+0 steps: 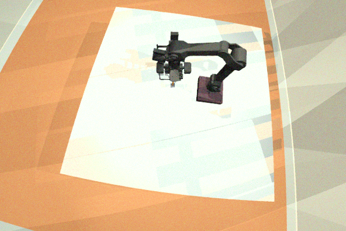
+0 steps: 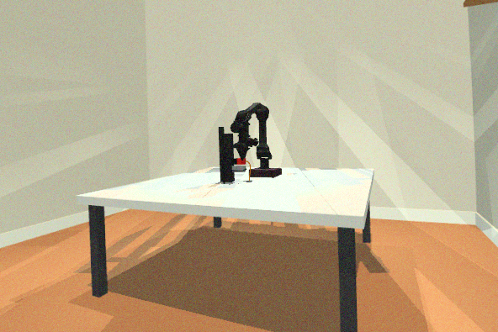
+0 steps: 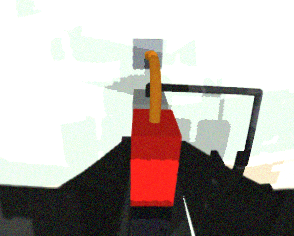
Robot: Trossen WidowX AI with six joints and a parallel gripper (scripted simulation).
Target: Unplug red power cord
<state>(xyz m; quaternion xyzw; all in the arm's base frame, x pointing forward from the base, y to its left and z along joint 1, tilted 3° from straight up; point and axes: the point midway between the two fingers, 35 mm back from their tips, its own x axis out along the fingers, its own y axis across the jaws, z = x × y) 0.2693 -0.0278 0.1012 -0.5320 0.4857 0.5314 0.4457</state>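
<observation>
Now: gripper tip 10 mm short of the red plug and 30 mm to the left of it. From my gripper tip the other things lie so: black power strip: 10 mm ahead, 100 mm to the right, 20 mm above; then grey block: 10 mm behind, 30 mm to the left, 120 mm below.
</observation>
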